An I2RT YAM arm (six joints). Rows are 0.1 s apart.
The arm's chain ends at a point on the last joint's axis. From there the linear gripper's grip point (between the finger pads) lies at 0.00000 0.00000 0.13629 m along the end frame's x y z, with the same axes.
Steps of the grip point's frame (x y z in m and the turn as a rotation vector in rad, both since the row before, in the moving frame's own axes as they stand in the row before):
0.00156, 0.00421, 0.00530, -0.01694, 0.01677, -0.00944
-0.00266, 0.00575, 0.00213, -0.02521, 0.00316, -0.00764
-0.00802, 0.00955, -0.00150, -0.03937, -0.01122, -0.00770
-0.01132, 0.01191, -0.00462, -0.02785, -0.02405, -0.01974
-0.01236, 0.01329, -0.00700, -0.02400, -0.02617, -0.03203
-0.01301, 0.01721, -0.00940, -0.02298, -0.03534, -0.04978
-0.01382, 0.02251, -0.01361, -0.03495, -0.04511, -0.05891
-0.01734, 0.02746, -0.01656, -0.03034, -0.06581, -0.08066
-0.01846, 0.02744, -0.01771, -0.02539, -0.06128, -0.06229
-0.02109, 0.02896, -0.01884, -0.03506, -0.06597, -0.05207
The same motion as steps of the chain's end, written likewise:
-0.00074, 0.00191, 0.00534, -0.01694, 0.01677, -0.00944
-0.00310, 0.00232, 0.00217, -0.02521, 0.00316, -0.00764
-0.00651, 0.00418, -0.00139, -0.03937, -0.01122, -0.00770
-0.00808, 0.00808, -0.00453, -0.02785, -0.02405, -0.01974
-0.00885, 0.00996, -0.00691, -0.02400, -0.02617, -0.03203
-0.00827, 0.01396, -0.00928, -0.02298, -0.03534, -0.04978
-0.00782, 0.01757, -0.01339, -0.03495, -0.04511, -0.05891
-0.00855, 0.02297, -0.01620, -0.03034, -0.06581, -0.08066
-0.01023, 0.02372, -0.01741, -0.02539, -0.06128, -0.06229
-0.01224, 0.02395, -0.01846, -0.03506, -0.06597, -0.05207

